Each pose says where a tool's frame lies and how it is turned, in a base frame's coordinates. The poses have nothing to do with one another.
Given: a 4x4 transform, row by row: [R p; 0 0 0 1], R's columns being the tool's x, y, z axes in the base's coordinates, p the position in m. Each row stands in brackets.
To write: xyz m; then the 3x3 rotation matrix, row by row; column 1 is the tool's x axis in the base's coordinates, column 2 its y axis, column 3 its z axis. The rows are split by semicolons. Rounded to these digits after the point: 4 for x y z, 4 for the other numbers.
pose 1, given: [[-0.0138, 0.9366, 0.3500, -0.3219], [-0.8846, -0.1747, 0.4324, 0.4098], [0.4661, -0.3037, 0.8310, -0.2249], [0, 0, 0, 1]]
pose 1, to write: -0.3219, 0.4098, -0.2249; -0.0138, 0.9366, 0.3500; -0.8846, -0.1747, 0.4324; 0.4661, -0.3037, 0.8310
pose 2, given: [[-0.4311, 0.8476, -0.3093, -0.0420], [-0.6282, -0.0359, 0.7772, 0.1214], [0.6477, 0.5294, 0.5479, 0.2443], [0, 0, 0, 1]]
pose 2, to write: -0.0420, 0.1214, 0.2443; -0.4311, 0.8476, -0.3093; -0.6282, -0.0359, 0.7772; 0.6477, 0.5294, 0.5479
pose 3, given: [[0.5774, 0.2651, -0.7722, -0.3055], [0.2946, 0.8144, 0.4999, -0.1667], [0.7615, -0.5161, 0.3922, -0.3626], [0, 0, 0, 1]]
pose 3, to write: -0.3055, -0.1667, -0.3626; 0.5774, 0.2651, -0.7722; 0.2946, 0.8144, 0.4999; 0.7615, -0.5161, 0.3922
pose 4, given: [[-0.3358, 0.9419, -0.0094, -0.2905], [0.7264, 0.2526, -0.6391, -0.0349], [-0.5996, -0.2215, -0.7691, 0.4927], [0, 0, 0, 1]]
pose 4, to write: -0.2905, -0.0349, 0.4927; -0.3358, 0.9419, -0.0094; 0.7264, 0.2526, -0.6391; -0.5996, -0.2215, -0.7691
